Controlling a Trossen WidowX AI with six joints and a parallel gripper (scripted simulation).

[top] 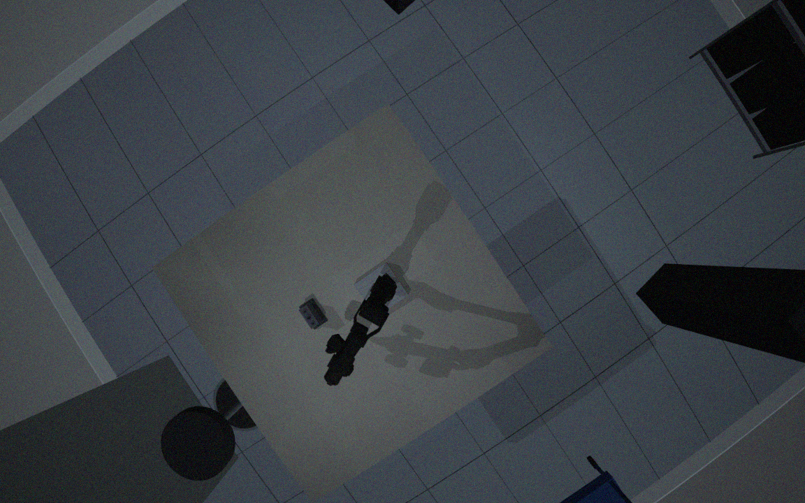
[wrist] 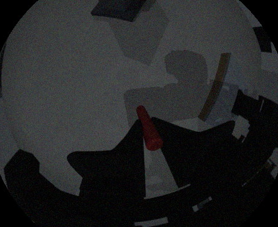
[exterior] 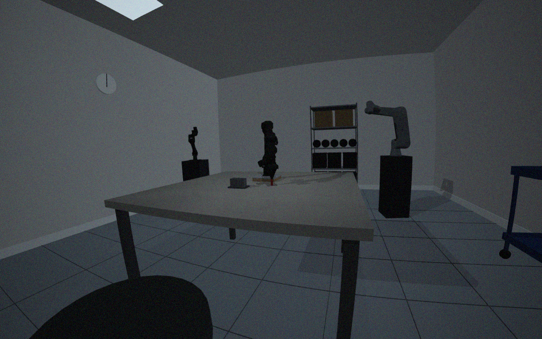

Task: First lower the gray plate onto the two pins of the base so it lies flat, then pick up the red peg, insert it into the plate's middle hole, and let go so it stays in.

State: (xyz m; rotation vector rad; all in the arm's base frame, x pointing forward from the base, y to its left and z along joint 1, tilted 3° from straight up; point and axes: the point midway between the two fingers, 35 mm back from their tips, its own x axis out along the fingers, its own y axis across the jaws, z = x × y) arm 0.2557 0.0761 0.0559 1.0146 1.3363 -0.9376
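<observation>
My gripper tip is now 7 cm short of the gray plate and 20 cm to the left of it. Also, from my gripper tip: red peg: right at my gripper tip.
</observation>
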